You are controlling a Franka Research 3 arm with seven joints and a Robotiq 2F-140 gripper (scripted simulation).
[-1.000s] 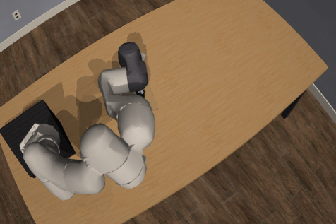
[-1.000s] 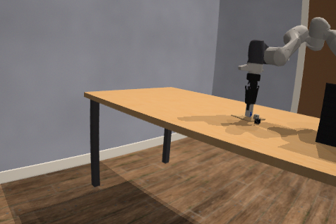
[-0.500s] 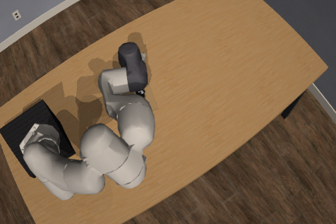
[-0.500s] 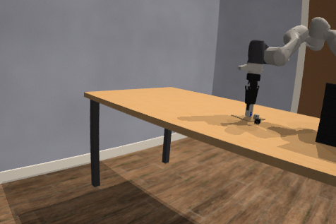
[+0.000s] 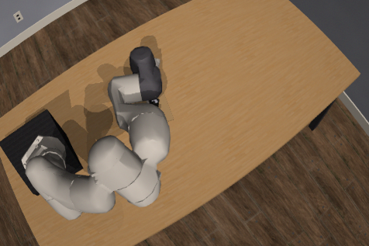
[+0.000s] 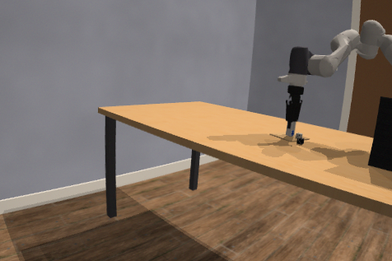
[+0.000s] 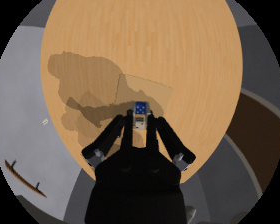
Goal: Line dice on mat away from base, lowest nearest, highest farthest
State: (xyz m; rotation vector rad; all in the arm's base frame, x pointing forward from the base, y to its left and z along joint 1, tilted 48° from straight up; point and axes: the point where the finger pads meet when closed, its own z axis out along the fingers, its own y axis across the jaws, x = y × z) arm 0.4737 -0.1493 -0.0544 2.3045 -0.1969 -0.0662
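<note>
Now: hand 2 cm above the blue die. Also, from my hand: white die 5 cm behind, 1 cm to the left, 3 cm below; thin tan mat 4 cm below; black die 8 cm behind, 8 cm to the left, 3 cm below.
</note>
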